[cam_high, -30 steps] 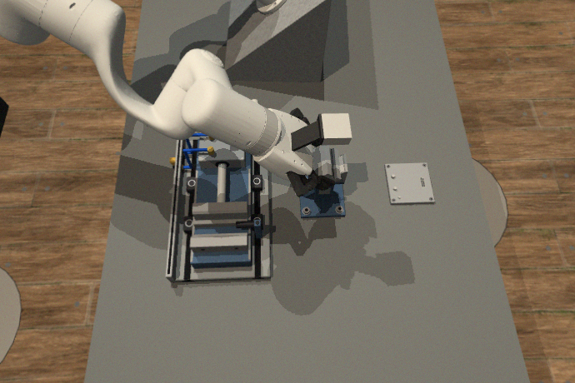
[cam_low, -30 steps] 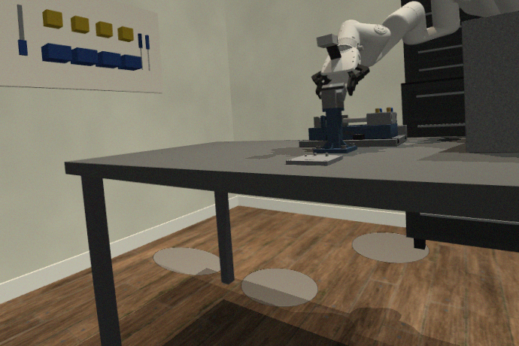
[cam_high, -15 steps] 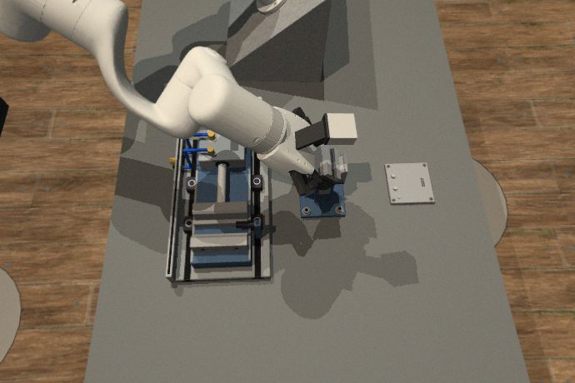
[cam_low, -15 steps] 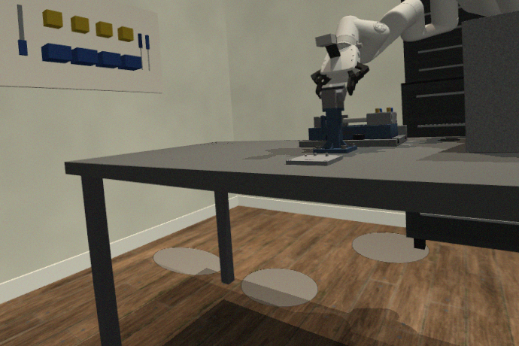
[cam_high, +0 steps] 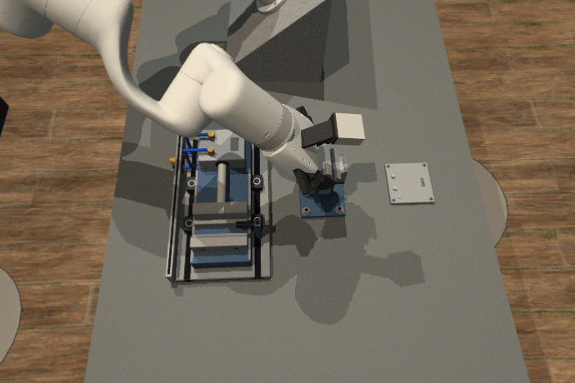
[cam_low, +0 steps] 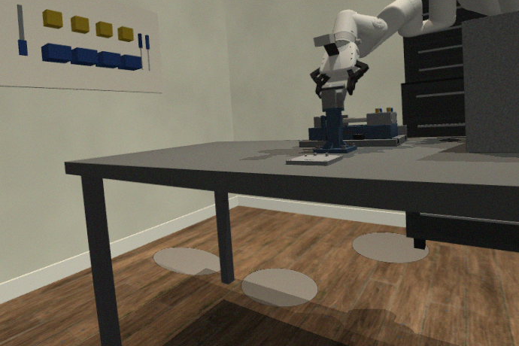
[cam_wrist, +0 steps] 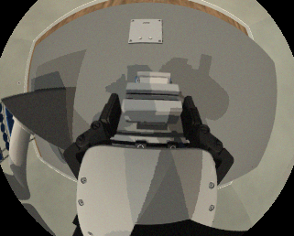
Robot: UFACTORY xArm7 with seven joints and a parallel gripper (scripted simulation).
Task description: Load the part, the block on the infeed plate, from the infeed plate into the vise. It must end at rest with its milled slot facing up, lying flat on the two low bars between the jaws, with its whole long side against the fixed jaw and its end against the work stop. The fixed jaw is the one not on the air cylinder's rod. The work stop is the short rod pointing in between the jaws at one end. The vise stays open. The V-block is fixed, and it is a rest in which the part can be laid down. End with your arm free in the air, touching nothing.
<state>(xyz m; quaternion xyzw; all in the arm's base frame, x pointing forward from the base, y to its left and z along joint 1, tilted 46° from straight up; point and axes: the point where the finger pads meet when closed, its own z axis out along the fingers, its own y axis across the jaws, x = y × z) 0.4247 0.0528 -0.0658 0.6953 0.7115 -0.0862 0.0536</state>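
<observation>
Now: hand 10 mm to the right of the part. The rest, counted from my hand: V-block post: 10 mm to the left, 100 mm below; cylinder rod: 10 mm ahead, 190 mm to the right, 80 mm below; work stop: 90 mm ahead, 140 mm to the right, 70 mm below.
</observation>
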